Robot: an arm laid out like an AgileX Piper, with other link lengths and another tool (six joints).
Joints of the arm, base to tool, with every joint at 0 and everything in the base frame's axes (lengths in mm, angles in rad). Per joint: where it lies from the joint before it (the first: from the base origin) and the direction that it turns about. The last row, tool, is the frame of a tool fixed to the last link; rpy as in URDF.
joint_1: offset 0 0 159.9 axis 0 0 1
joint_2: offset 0 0 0 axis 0 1 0
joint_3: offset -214.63 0 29.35 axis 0 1 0
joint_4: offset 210.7 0 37.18 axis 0.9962 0 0.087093
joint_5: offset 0 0 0 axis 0 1 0
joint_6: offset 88.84 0 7.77 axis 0.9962 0 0.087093
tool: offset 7.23 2 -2.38 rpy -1.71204 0.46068 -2.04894
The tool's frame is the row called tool.
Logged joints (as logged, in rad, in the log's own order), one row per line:
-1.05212, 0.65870, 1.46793, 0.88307, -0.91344, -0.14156
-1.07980, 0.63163, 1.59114, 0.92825, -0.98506, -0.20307
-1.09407, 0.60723, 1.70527, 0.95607, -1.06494, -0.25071
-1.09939, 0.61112, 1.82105, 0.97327, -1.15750, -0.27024
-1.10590, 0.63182, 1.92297, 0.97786, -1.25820, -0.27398
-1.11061, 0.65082, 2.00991, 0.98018, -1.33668, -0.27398
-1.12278, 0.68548, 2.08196, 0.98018, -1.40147, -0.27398
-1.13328, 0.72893, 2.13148, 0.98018, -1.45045, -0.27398
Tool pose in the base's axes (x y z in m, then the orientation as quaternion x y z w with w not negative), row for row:
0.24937, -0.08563, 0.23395, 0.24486, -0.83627, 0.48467, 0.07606
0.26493, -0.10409, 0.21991, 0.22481, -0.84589, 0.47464, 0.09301
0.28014, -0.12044, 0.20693, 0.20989, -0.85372, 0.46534, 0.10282
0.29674, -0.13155, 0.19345, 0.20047, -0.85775, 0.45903, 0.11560
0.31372, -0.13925, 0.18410, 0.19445, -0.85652, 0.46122, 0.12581
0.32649, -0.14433, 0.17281, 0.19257, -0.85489, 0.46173, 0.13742
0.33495, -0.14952, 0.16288, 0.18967, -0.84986, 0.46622, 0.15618
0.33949, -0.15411, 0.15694, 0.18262, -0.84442, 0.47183, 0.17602
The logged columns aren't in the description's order. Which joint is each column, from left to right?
Columns, left to right: joint_4, joint_5, joint_2, joint_6, joint_3, joint_1.
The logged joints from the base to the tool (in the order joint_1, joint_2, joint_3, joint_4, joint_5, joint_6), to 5 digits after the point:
-0.14156, 1.46793, -0.91344, -1.05212, 0.65870, 0.88307
-0.20307, 1.59114, -0.98506, -1.07980, 0.63163, 0.92825
-0.25071, 1.70527, -1.06494, -1.09407, 0.60723, 0.95607
-0.27024, 1.82105, -1.15750, -1.09939, 0.61112, 0.97327
-0.27398, 1.92297, -1.25820, -1.10590, 0.63182, 0.97786
-0.27398, 2.00991, -1.33668, -1.11061, 0.65082, 0.98018
-0.27398, 2.08196, -1.40147, -1.12278, 0.68548, 0.98018
-0.27398, 2.13148, -1.45045, -1.13328, 0.72893, 0.98018

